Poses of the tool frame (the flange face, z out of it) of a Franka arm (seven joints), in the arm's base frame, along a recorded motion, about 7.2 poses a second.
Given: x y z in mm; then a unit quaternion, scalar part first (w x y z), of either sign.
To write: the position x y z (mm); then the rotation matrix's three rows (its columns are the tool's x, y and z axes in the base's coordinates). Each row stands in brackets. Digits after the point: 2 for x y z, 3 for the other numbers.
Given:
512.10 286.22 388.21 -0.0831 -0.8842 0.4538 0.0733
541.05 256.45 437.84 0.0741 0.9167 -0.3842 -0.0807
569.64 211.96 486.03 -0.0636 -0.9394 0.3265 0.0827
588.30 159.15 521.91 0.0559 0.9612 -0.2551 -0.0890
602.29 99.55 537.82 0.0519 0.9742 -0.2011 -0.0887
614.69 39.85 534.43 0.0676 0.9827 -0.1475 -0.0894
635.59 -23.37 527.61 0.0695 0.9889 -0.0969 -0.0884
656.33 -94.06 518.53 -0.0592 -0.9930 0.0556 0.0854
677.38 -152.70 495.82 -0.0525 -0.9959 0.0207 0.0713
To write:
[512.10 286.22 388.21], [[0.577 -0.790 -0.205], [-0.815 -0.574 -0.080], [-0.054 0.213 -0.975]]
[541.05 256.45 437.84], [[0.692 -0.692 -0.205], [-0.716 -0.694 -0.074], [-0.091 0.198 -0.976]]
[569.64 211.96 486.03], [[0.773 -0.603 -0.197], [-0.624 -0.779 -0.065], [-0.114 0.174 -0.978]]
[588.30 159.15 521.91], [[0.854 -0.480 -0.200], [-0.500 -0.864 -0.062], [-0.143 0.153 -0.978]]
[602.29 99.55 537.82], [[0.903 -0.383 -0.194], [-0.401 -0.914 -0.065], [-0.152 0.137 -0.979]]
[614.69 39.85 534.43], [[0.941 -0.278 -0.196], [-0.302 -0.947 -0.106], [-0.156 0.159 -0.975]]
[635.59 -23.37 527.61], [[0.966 -0.179 -0.188], [-0.204 -0.972 -0.120], [-0.161 0.155 -0.975]]
[656.33 -94.06 518.53], [[0.979 -0.100 -0.176], [-0.121 -0.987 -0.108], [-0.163 0.127 -0.978]]
[677.38 -152.70 495.82], [[0.989 -0.034 -0.144], [-0.049 -0.994 -0.102], [-0.140 0.108 -0.984]]

